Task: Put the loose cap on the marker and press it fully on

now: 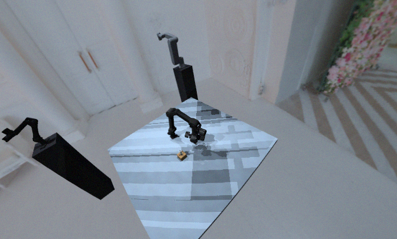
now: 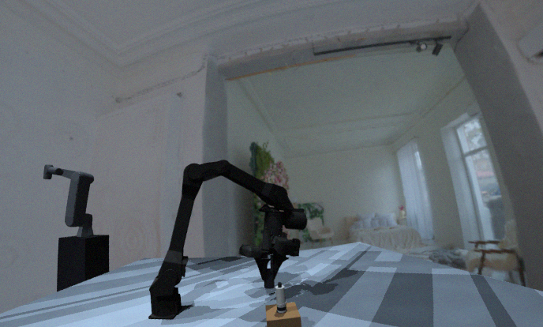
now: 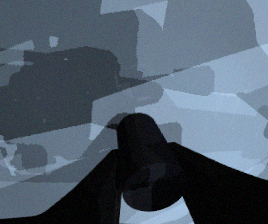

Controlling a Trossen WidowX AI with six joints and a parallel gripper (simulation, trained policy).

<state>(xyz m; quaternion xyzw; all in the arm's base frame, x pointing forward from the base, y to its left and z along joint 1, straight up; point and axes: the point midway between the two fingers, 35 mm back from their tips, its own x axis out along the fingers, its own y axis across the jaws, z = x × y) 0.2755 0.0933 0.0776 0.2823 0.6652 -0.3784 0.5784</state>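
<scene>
My gripper tip is 19 cm to the left of the white marker, 3 cm below it and 2 cm short of it. Also, from my gripper tip: dark cap 1 cm above; holder block 19 cm to the right, 2 cm below, 2 cm ahead.
</scene>
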